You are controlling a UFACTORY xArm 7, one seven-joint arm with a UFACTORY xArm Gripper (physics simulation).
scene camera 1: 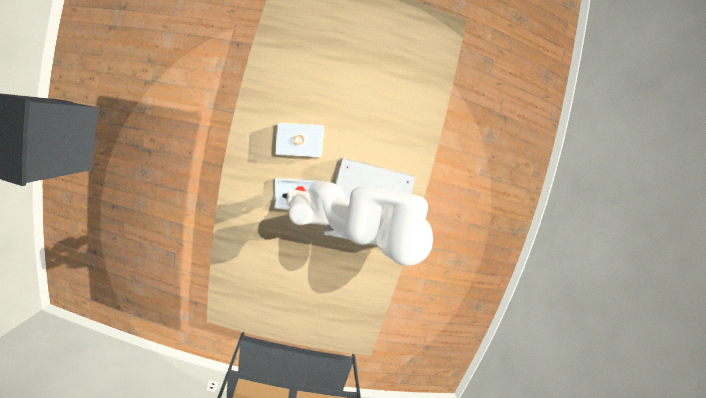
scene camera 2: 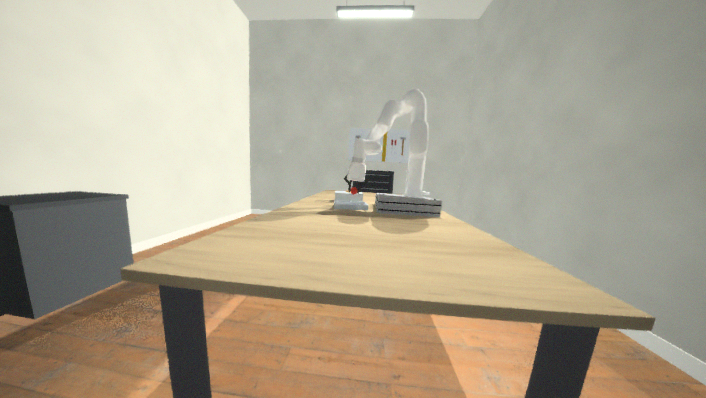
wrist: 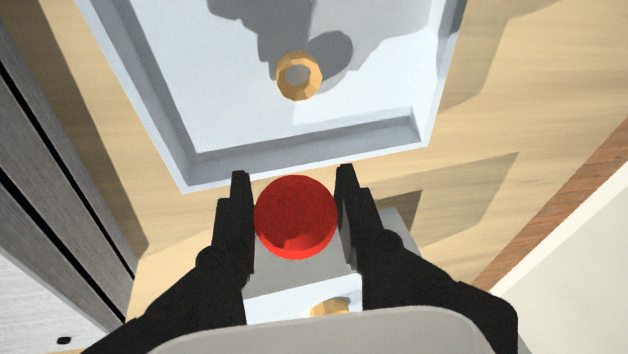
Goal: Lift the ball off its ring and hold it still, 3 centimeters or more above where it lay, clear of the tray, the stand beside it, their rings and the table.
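Where they show: gripper, fingertip midpoint: (scene camera 2: 353,192) (wrist: 293,187); arm's base, origin of the base link: (scene camera 2: 412,196).
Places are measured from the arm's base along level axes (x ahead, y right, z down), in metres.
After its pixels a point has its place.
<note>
The red ball (scene camera 1: 300,189) {x 0.339, y -0.077, z -0.034 m} (scene camera 2: 354,190) {x 0.330, y -0.106, z -0.020 m} (wrist: 296,217) {x 0.331, y -0.103, z -0.030 m} is between the black fingers of my gripper (wrist: 293,187) {x 0.335, y -0.098, z -0.006 m}, which is shut on it. It hangs in the air above the white tray (scene camera 1: 278,201) {x 0.407, y -0.188, z 0.075 m} (scene camera 2: 351,206) {x 0.321, y -0.185, z 0.062 m} (wrist: 225,110) {x 0.303, y -0.089, z 0.076 m}, with a gap below it in scene camera 2. The tray's orange ring (wrist: 299,94) {x 0.348, y -0.114, z 0.066 m} stands empty on the tray floor. The white stand (scene camera 1: 311,150) {x 0.364, y 0.078, z 0.014 m} (scene camera 2: 341,197) {x 0.452, y 0.020, z 0.045 m} (wrist: 272,307) {x 0.363, y 0.085, z 0.014 m} is beside the tray, behind it in scene camera 2. The stand's ring (scene camera 1: 294,140) {x 0.445, y 0.088, z 0.004 m} (wrist: 329,308) {x 0.420, y 0.080, z 0.005 m} is empty; its lower part is hidden in the wrist view.
The arm rises from a grey base block (scene camera 1: 377,172) {x 0.083, y 0.110, z 0.006 m} (scene camera 2: 407,205) {x 0.027, y -0.183, z 0.028 m} (wrist: 45,165) {x 0.206, y -0.054, z 0.047 m}, close to the tray and the stand. All stand on the wooden table (scene camera 1: 350,75) {x 0.357, y 0.440, z 0.079 m} (scene camera 2: 360,260) {x 0.128, y -0.770, z 0.079 m}. A dark cabinet (scene camera 1: 60,140) (scene camera 2: 80,250) is off the table's left side.
</note>
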